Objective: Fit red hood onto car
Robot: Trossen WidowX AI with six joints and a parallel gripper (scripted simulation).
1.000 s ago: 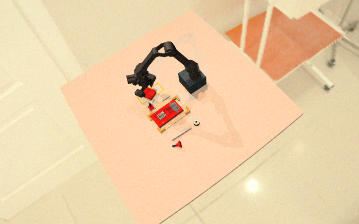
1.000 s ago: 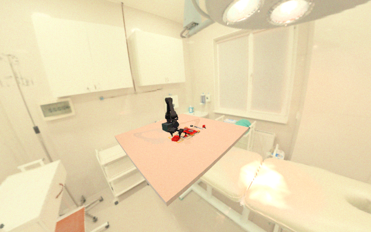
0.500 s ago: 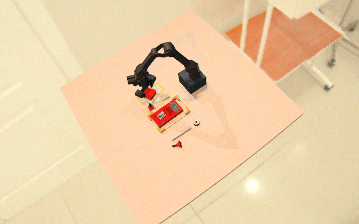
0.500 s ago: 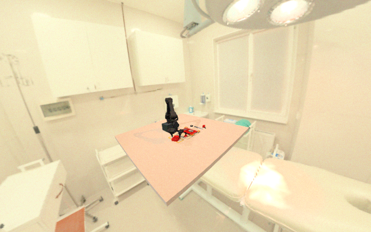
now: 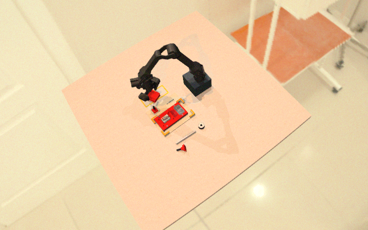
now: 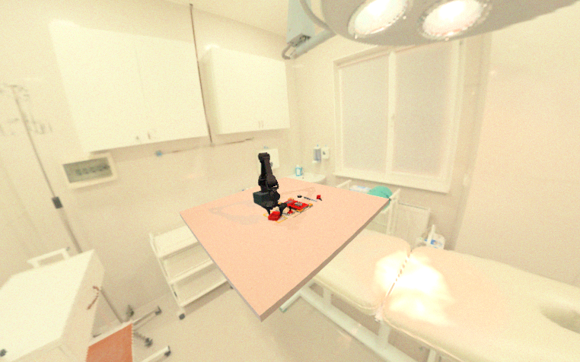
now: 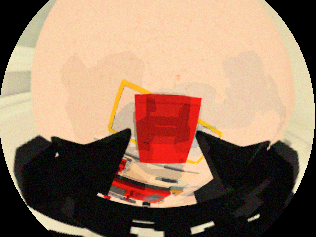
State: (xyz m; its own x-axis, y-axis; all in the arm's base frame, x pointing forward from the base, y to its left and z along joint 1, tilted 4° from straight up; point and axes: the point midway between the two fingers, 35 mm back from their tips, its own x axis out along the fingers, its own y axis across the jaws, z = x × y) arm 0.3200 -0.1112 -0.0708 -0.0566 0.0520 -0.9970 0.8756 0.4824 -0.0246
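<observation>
My gripper tip is now right at the red hood. From my gripper tip the other things lie so: thin axle rod (40 cm to the left, 4 cm behind, 1 cm below); then wheel (38 cm to the left, 16 cm behind, 1 cm below); then grey engine block (23 cm to the left, 1 cm ahead, 1 cm above).
</observation>
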